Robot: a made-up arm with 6 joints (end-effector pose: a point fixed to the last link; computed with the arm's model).
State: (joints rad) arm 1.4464 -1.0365 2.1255 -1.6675 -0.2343 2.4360
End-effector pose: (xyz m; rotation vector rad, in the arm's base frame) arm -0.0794 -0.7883 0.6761 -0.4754 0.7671 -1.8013
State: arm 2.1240 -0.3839 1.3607 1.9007 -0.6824 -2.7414
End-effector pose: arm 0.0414 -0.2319 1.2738 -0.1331 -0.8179 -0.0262
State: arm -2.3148 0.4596 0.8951 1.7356 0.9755 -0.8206
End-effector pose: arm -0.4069 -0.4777 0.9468 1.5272 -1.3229 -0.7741
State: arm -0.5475 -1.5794 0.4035 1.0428 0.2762 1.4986
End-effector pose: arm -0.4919 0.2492 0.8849 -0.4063 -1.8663 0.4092
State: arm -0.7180 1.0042 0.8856 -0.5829 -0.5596 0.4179
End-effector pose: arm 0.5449 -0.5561 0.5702 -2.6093 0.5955 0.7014
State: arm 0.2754 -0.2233 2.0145 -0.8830 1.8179 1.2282
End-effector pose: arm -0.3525 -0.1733 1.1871 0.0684 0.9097 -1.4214
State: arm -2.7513 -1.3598 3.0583 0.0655 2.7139 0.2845
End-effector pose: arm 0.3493 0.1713 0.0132 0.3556 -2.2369 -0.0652
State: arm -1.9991 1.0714 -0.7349 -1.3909 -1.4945 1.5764
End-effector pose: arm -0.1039 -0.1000 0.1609 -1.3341 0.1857 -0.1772
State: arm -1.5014 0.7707 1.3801 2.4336 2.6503 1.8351
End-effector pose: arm 0.0767 -0.6476 0.9921 -0.3237 0.9252 0.9190
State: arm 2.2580 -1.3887 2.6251 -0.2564 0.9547 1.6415
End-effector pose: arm 0.4277 -0.4469 0.0994 -0.2110 1.4065 0.6802
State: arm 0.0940 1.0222 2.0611 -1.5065 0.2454 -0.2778
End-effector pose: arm 0.5454 0.0007 1.0741 -1.0497 -0.7615 -0.8002
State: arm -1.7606 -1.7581 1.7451 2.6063 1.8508 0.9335
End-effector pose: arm 0.1630 0.7392 0.2150 -2.4597 -0.1383 -1.4559
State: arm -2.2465 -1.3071 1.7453 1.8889 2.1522 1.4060
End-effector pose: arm 0.5050 0.5831 0.5384 -2.3271 1.6848 -0.6136
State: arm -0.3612 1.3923 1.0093 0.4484 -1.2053 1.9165
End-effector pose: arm 0.7248 -0.3582 0.3730 0.7373 1.0957 -1.3703
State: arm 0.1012 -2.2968 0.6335 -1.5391 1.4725 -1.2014
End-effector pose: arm -0.6679 -0.1218 0.3503 1.8952 -1.8923 -0.5781
